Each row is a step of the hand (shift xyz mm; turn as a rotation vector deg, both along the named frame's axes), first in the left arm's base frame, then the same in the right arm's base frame.
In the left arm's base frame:
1: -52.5 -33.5 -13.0 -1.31 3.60 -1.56
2: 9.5 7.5 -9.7 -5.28 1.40 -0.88
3: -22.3 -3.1 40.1 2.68 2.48 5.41
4: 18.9 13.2 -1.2 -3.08 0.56 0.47
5: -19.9 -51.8 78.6 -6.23 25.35 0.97
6: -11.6 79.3 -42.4 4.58 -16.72 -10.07
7: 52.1 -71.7 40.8 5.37 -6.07 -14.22
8: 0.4 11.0 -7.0 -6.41 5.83 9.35
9: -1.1 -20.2 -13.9 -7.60 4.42 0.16
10: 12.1 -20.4 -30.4 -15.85 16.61 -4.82
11: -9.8 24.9 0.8 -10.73 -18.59 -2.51
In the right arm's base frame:
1: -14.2 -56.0 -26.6 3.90 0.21 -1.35
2: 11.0 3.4 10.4 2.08 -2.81 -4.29
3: -24.9 10.5 -37.2 -1.54 6.22 -1.23
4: 9.6 17.1 12.2 0.42 -1.17 -2.91
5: -86.9 9.7 -40.1 19.99 10.65 -13.01
6: 89.4 9.6 -11.7 -7.52 -12.62 13.65
7: -85.8 16.6 43.3 3.36 -9.03 13.23
8: 12.9 1.8 0.6 -0.51 5.28 -11.59
9: -7.5 -20.1 11.9 4.04 -1.87 -7.58
10: 1.3 -22.9 31.0 17.40 -3.13 -15.43
11: 20.0 8.3 -15.7 -12.29 -17.66 -2.06

